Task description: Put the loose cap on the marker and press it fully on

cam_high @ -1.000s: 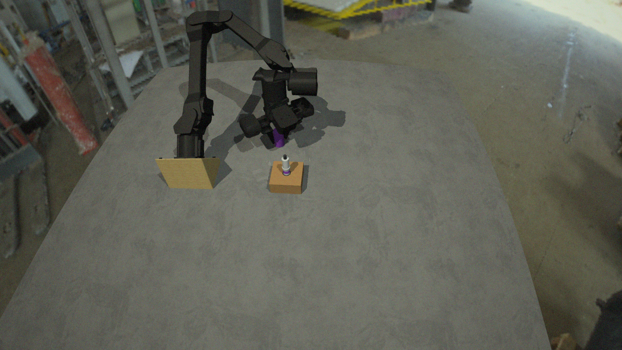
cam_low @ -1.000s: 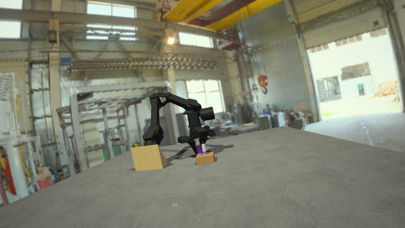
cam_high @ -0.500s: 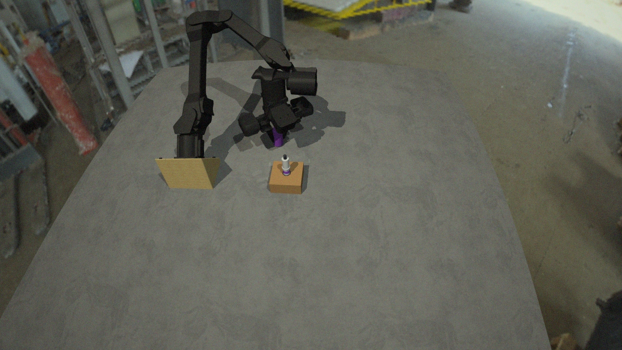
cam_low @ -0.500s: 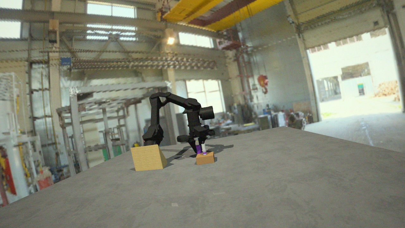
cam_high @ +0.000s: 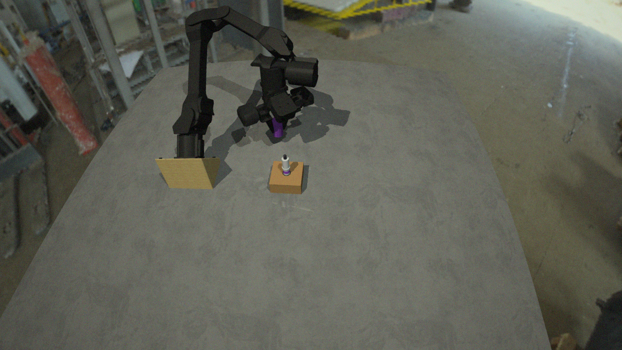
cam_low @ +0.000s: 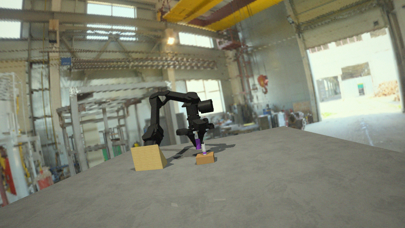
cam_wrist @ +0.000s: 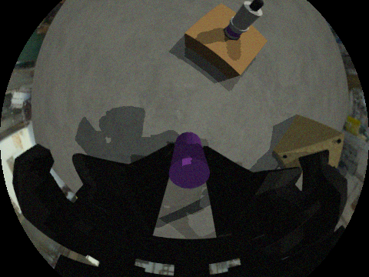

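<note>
Now: the holder block 3 cm ahead of my gripper tip, 13 cm to the right of it and 3 cm below it. From my gripper tip the other things lie so: cap (1 cm above).
</note>
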